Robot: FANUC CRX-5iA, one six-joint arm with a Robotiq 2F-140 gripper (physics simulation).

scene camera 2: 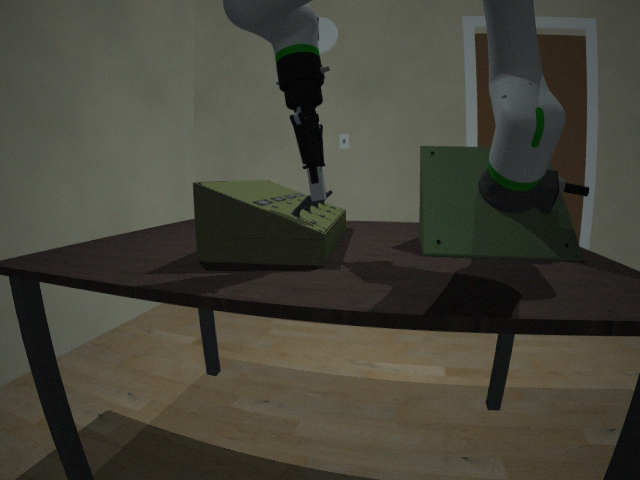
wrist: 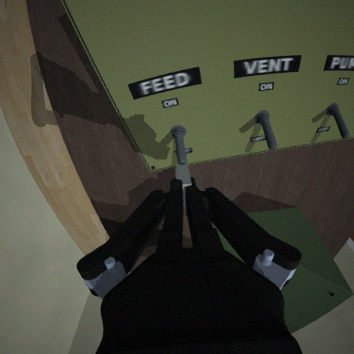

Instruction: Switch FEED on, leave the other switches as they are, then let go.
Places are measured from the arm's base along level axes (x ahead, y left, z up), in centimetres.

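Where they show: gripper, fingertip midpoint: point(scene camera 2: 319, 200) point(wrist: 181, 172); arm's base, link origin: point(scene camera 2: 508, 189).
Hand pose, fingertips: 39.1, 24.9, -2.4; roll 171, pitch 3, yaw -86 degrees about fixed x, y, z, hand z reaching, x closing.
Observation:
Each offset is from my fingertips to the top centre of the thing, as dx, dy, dz. "spot": to the spot under its first point. Level surfaces: height alone.
The sloped olive-green switch box point(scene camera 2: 258, 227) point(wrist: 200, 30) stands on the table. In the wrist view the FEED lever @[+3.4, +0.4, +1.0] point(wrist: 180, 145) points down toward the gripper, away from its ON label. The VENT lever @[+6.2, -11.3, +1.0] point(wrist: 267, 131) and the lever under the partly shown PUMP label @[spot: +9.2, -22.4, -0.8] point(wrist: 338, 121) also point down, away from their ON labels. My gripper point(scene camera 2: 317, 200) point(wrist: 181, 172) is shut and empty. Its fingertips are at the lower end of the FEED lever in the wrist view; whether they touch it is hard to tell.
A dark wooden table @[dz -11.7] point(scene camera 2: 289, 289) point(wrist: 65, 100) carries the box. A green wedge-shaped block point(scene camera 2: 449, 206) point(wrist: 300, 260) stands at the right, with another part of the arm point(scene camera 2: 522, 129) in front of it. A wall and a brown door point(scene camera 2: 560, 93) are behind.

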